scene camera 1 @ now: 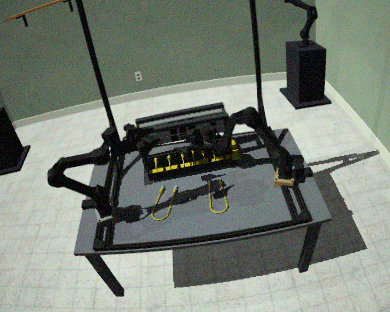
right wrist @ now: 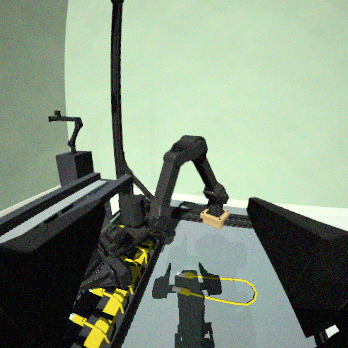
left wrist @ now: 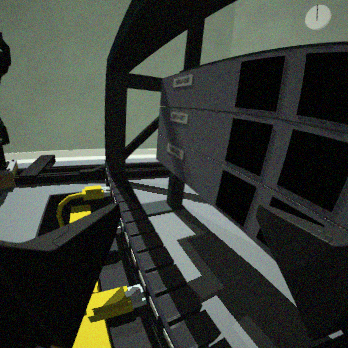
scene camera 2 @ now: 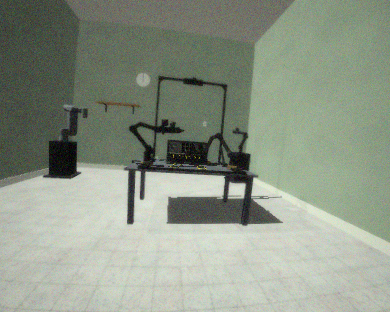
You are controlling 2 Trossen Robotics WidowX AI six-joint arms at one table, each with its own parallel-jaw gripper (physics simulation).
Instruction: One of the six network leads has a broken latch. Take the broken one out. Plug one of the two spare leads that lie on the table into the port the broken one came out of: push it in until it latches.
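Frame: origin at the left arm's base, x ahead, y left, z up, level; millimetres.
Seen in the pictures: left gripper, fingertip midpoint: (scene camera 1: 177, 142) (left wrist: 189, 211) (scene camera 2: 184, 151); right gripper, fingertip midpoint: (scene camera 1: 156, 133) (right wrist: 177, 205) (scene camera 2: 182, 130); left arm's base at its link origin: (scene camera 1: 285, 174) (right wrist: 215, 211) (scene camera 2: 232, 165); right arm's base at its link origin: (scene camera 1: 105, 212) (scene camera 2: 147, 161).
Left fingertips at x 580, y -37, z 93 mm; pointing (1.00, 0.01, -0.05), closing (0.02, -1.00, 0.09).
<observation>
Pixels of each thing's middle, then the offset from my left fingertips to it. "*": a spot on its surface instead.
- black port strip at a spot on its surface: (left wrist: 155, 285) * dx -28, dy +16, dz -39 mm
- spare lead at a spot on its surface: (scene camera 1: 160, 219) * dx -64, dy +415, dz -131 mm
- dark rack at the middle of its body: (left wrist: 222, 269) (right wrist: 81, 262) (scene camera 1: 185, 142) (scene camera 2: 187, 152) dx -39, dy -13, dz -4 mm
Yellow network leads (scene camera 1: 156, 161) (left wrist: 112, 302) (right wrist: 112, 300) stand in a row along the black port strip (left wrist: 155, 285); which latch is broken I cannot tell. Two spare yellow leads lie as U-shaped loops on the table, one spare lead (scene camera 1: 160, 218) at the left and another spare lead (scene camera 1: 218, 211) (right wrist: 254, 292) nearer the middle. My left gripper (left wrist: 189, 211) (scene camera 1: 189, 149) is open and empty, low over the row; in the left wrist view one plug lies below its left finger. My right gripper (right wrist: 177, 205) (scene camera 2: 183, 130) is open and empty, raised at the left of the row.
The dark rack (scene camera 1: 180, 119) (left wrist: 200, 92) stands behind the port row, close to my left gripper's right finger. Upright frame posts (scene camera 1: 95, 65) (right wrist: 116, 75) rise at the table's back. A wooden block (scene camera 1: 284, 179) (right wrist: 215, 218) is at the left arm's base.
</observation>
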